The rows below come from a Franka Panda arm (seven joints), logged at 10 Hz.
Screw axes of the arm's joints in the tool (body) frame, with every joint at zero. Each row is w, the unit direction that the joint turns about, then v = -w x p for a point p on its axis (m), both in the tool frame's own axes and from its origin. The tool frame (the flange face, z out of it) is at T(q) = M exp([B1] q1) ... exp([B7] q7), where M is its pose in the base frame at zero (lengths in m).
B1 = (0, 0, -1, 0, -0.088, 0)
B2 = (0, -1, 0, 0.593, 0, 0.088)
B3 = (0, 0, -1, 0, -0.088, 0)
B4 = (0, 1, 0, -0.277, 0, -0.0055)
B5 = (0, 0, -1, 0, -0.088, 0)
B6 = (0, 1, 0, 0.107, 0, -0.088)
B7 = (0, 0, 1, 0, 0, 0)
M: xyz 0.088 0 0.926 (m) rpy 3.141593 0 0 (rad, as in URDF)
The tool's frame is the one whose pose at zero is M.
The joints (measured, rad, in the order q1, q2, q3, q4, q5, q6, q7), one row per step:
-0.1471, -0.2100, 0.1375, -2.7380, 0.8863, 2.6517, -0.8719
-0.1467, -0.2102, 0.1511, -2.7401, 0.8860, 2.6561, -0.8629
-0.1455, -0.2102, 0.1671, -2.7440, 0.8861, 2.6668, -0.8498
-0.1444, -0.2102, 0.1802, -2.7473, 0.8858, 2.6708, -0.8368
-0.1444, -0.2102, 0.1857, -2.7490, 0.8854, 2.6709, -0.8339
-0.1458, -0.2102, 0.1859, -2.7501, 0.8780, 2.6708, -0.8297
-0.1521, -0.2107, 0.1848, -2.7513, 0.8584, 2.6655, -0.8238
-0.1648, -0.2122, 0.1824, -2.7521, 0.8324, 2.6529, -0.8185
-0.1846, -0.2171, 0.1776, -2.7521, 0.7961, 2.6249, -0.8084
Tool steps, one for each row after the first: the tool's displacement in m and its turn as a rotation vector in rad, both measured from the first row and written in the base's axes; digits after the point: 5 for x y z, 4 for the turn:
-0.00020, 0.00483, -0.00048, -0.0034, 0.0025, 0.0039
-0.00074, 0.01018, -0.00127, -0.0100, 0.0043, 0.0041
-0.00154, 0.01508, -0.00232, -0.0120, 0.0095, 0.0047
-0.00210, 0.01710, -0.00300, -0.0128, 0.0123, 0.0077
-0.00240, 0.01675, -0.00334, -0.0159, 0.0149, 0.0088
-0.00286, 0.01475, -0.00376, -0.0222, 0.0213, 0.0143
-0.00363, 0.01058, -0.00414, -0.0277, 0.0314, 0.0208
-0.00509, 0.00435, -0.00401, -0.0290, 0.0503, 0.0280

